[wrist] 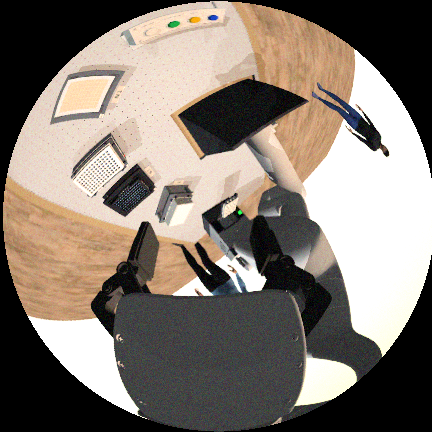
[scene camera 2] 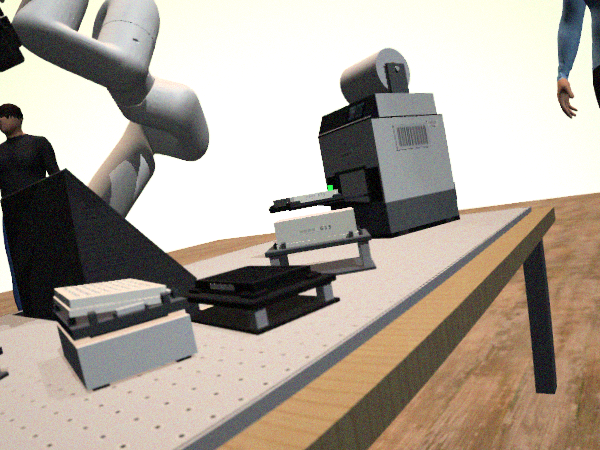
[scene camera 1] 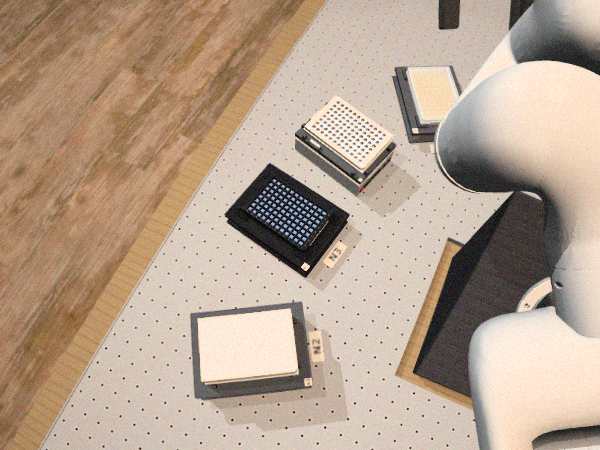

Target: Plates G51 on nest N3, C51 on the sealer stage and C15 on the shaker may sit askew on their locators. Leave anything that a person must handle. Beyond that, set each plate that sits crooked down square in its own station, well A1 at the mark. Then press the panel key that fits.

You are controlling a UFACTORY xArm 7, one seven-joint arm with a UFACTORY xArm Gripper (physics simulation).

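Note:
Black plate G51 with blue wells (scene camera 1: 288,212) (scene camera 2: 252,276) (wrist: 131,196) lies on black nest N3 (scene camera 1: 262,252); its outline looks parallel to the nest, its seating is unclear. White plate C15 (scene camera 1: 350,132) (scene camera 2: 107,294) (wrist: 100,170) is on the shaker (scene camera 1: 327,162) (scene camera 2: 135,352); in scene camera 2 it looks tilted, with its skirt above the locators. Thin plate C51 (scene camera 2: 315,196) (wrist: 230,205) lies on the sealer stage; its seating is too small to tell. My gripper (scene camera 1: 481,25) (wrist: 201,230) is open and empty, high above the table. The panel's green (wrist: 174,24), orange (wrist: 195,19) and blue (wrist: 213,17) keys show.
White plate (scene camera 1: 247,345) (scene camera 2: 315,229) stands on nest N2. Amber plate (scene camera 1: 434,95) (wrist: 85,95) lies on N1. The sealer (scene camera 2: 415,160) shows a green light. A black wedge (scene camera 1: 490,280) (scene camera 2: 40,240) (wrist: 235,112) stands near the arm. Two people (scene camera 2: 572,55) (wrist: 362,127) stand beyond the table.

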